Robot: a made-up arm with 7 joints.
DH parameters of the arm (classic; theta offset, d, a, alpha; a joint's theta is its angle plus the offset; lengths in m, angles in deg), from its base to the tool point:
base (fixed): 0 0.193 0 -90
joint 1: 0 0.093 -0.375 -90
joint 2: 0 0.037 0.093 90
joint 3: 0 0.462 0.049 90
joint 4: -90 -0.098 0.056 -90
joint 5: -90 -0.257 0.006 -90
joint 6: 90 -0.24 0.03 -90
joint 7: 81.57 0 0.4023 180
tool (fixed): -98.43 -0.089 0 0
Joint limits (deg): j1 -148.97..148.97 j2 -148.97..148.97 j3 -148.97..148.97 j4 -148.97..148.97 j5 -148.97..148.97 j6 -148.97..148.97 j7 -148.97..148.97
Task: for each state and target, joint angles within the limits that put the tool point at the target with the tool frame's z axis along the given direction. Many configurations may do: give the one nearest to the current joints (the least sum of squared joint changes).
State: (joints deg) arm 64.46 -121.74 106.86 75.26 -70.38 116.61 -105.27
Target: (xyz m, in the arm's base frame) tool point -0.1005 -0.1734 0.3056 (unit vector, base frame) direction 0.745 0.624 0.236
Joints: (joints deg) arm 59.23 -135.95 108.64 40.94 -65.94 83.46 -92.58
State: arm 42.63 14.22 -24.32 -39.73 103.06 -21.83 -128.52
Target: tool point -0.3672 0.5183 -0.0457 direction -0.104 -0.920 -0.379
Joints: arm 33.81 46.45 -31.65 9.14 139.54 -20.66 -148.97
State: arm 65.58 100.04 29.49 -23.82 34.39 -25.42 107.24
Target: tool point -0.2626 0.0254 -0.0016 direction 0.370 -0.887 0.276
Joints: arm 74.88 101.56 51.16 -14.24 -4.00 -12.83 115.50
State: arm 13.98 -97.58 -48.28 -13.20 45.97 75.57 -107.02
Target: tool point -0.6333 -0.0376 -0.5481 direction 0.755 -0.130 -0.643
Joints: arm -34.87 -142.76 -65.90 8.45 35.35 99.65 -137.05
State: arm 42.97 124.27 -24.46 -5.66 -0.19 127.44 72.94
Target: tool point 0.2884 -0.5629 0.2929 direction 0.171 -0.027 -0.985
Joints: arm 55.56 148.97 -9.21 -26.20 15.21 107.38 74.65
